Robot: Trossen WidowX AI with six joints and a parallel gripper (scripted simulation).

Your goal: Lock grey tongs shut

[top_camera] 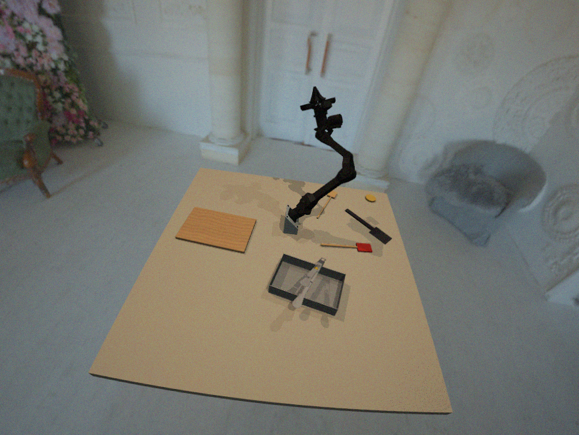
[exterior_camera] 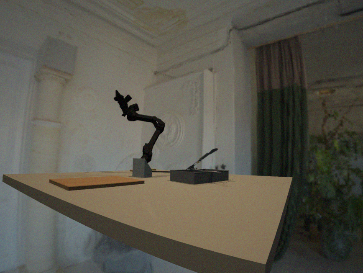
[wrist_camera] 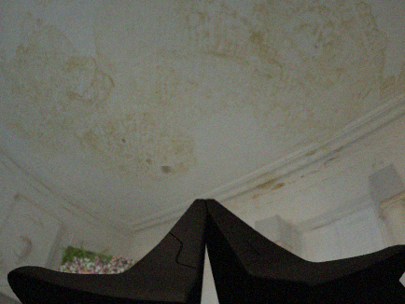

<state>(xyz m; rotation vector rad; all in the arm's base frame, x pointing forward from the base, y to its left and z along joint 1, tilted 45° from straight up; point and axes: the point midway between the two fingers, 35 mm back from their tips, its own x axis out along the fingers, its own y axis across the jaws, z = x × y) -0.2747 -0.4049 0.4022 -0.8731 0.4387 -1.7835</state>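
My gripper tip is 710 mm short of the roasting tin, 160 mm to the right of it and 620 mm above it. Also, from my gripper tip: yellow disc 70 mm behind, 490 mm to the left, 640 mm below; then black spatula 220 mm ahead, 470 mm to the left, 650 mm below; then red spatula 410 mm ahead, 360 mm to the left, 640 mm below.
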